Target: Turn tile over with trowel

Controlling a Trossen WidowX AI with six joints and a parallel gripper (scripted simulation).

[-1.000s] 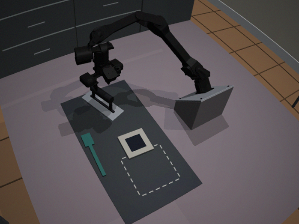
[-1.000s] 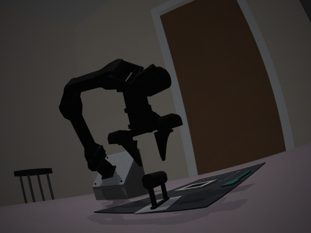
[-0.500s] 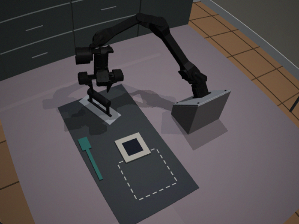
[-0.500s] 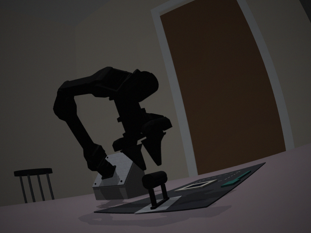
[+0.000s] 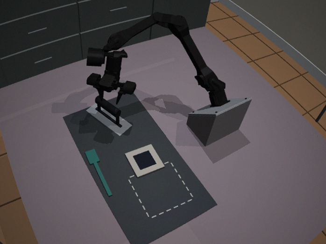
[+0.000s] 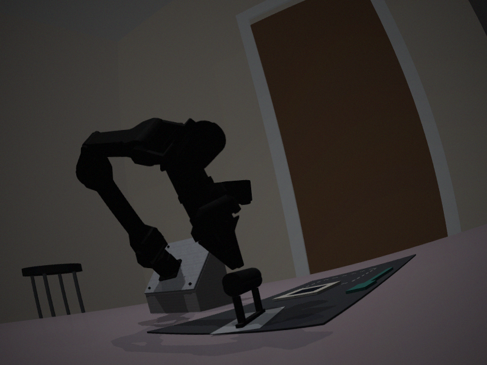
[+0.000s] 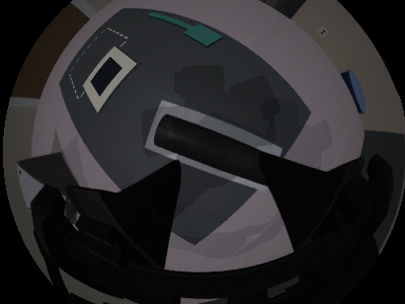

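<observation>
My gripper tip is now 22 cm to the right of the dark mat, 11 cm above it and 3 cm short of it. Round my gripper tip: teal flat tool 19 cm to the left, 17 cm ahead, 9 cm below; tile 26 cm to the left, 9 cm below.
</observation>
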